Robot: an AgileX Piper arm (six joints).
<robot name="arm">
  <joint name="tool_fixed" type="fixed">
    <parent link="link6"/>
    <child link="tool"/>
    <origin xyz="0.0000 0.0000 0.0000" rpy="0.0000 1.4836 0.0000"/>
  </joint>
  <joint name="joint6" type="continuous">
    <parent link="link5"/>
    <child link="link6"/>
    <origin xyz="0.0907 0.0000 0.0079"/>
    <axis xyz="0.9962 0 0.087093"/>
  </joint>
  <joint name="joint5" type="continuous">
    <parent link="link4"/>
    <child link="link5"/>
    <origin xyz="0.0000 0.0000 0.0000"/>
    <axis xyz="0 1 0"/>
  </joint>
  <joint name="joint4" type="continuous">
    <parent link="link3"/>
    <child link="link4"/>
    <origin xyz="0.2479 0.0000 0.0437"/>
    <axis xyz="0.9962 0 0.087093"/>
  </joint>
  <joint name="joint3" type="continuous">
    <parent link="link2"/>
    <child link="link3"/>
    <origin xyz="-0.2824 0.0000 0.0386"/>
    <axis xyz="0 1 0"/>
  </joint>
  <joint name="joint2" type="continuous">
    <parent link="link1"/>
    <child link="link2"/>
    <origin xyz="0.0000 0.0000 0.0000"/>
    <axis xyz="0 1 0"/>
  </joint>
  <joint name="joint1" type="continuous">
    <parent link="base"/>
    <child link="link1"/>
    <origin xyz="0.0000 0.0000 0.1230"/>
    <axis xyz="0 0 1"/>
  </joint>
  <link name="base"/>
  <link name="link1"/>
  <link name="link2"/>
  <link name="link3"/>
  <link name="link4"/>
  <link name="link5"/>
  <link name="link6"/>
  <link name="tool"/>
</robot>
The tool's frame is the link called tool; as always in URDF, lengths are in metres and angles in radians. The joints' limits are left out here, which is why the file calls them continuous.
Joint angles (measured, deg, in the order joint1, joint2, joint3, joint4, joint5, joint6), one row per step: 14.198, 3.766, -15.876, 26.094, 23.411, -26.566; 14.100, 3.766, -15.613, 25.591, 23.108, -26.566; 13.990, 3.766, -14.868, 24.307, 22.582, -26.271; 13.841, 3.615, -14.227, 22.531, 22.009, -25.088; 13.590, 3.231, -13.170, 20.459, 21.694, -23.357; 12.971, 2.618, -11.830, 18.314, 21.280, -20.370; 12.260, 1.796, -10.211, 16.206, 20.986, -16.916; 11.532, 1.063, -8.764, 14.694, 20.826, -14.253; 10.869, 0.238, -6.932, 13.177, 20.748, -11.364; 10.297, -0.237, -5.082, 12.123, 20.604, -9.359; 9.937, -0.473, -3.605, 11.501, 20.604, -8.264; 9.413, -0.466, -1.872, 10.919, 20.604, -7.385; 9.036, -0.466, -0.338, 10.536, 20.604, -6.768; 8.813, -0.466, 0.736, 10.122, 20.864, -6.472; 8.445, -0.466, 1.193, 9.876, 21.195, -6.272
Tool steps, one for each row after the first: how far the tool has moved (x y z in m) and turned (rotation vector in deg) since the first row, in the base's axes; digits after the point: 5 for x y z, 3 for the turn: 0.00065, -0.00040, -0.00118, -0.427, -0.118, -0.371; 0.00223, -0.00117, -0.00495, -1.357, -0.024, -1.079; 0.00338, -0.00237, -0.00803, -1.858, 0.005, -2.029; 0.00451, -0.00365, -0.01370, -2.267, 0.552, -3.084; 0.00563, -0.00533, -0.02063, -1.560, 1.492, -4.653; 0.00657, -0.00704, -0.02913, -0.427, 2.729, -6.306; 0.00732, -0.00841, -0.03681, 0.524, 3.824, -7.720; 0.00822, -0.00968, -0.04676, 1.590, 5.314, -9.093; 0.00953, -0.01057, -0.05696, 2.193, 6.889, -10.209; 0.01056, -0.01105, -0.06540, 2.331, 8.274, -10.887; 0.01191, -0.01162, -0.07557, 2.191, 10.074, -11.718; 0.01281, -0.01203, -0.08458, 2.042, 11.644, -12.321; 0.01317, -0.01235, -0.09130, 1.595, 12.910, -12.674; 0.01325, -0.01273, -0.09449, 1.378, 13.661, -13.092
